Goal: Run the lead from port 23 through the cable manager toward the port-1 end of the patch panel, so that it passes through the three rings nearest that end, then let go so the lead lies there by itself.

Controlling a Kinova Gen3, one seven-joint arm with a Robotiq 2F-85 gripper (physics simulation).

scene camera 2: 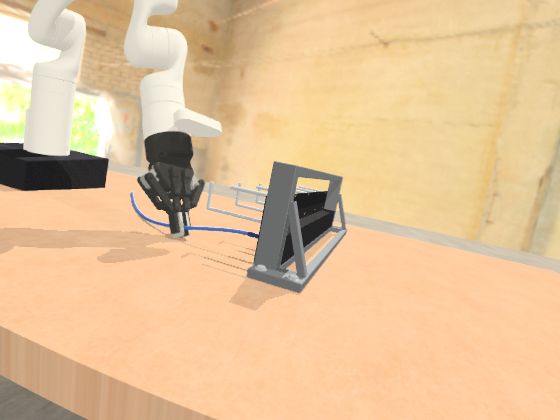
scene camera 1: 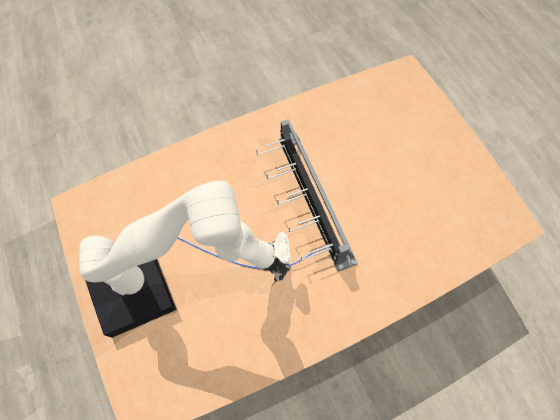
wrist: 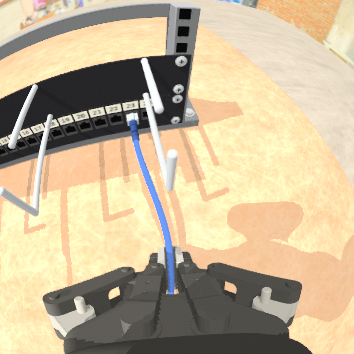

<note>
I see my gripper (scene camera 2: 182,236) and a black patch panel (wrist: 142,123).
My gripper also shows in the wrist view (wrist: 169,256).
</note>
